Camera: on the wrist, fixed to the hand. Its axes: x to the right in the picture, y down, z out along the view.
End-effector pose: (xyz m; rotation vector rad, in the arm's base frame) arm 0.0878 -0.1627 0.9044 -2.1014 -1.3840 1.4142
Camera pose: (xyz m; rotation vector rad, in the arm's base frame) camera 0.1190 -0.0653 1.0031 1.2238 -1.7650 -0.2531
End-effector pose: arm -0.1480 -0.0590 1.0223 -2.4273 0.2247 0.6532
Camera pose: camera -0.0571 -0.0429 1.1304 -0.1821 -2.5216 -0.7435
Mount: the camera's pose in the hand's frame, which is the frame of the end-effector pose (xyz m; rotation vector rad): 0.0240 -0.0964 -0.1017 -0.0122 0.1130 3.1226
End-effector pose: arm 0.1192 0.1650 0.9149 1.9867 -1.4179 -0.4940
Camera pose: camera 0.2586 0.1917 0.9239 -1.4633 -2.0753 0.9531
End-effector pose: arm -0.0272 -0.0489 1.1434 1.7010 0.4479 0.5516
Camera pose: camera -0.0668 0.0646 1.0675 -0.5171 1.9515 -1.7360
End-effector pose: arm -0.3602 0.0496 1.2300 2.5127 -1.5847 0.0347
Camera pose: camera -0.2560 0.0846 1.3202 -1.6364 -2.6308 0.3546
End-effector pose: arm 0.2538 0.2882 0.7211 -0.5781 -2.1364 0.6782
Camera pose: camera 0.3051 0.2577 0.8501 2.3537 -0.6445 -1.0760
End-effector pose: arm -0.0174 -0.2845 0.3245 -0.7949 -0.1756 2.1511
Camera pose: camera 0.0949 -0.2175 0.2688 0.2208 -0.6873 -0.8510
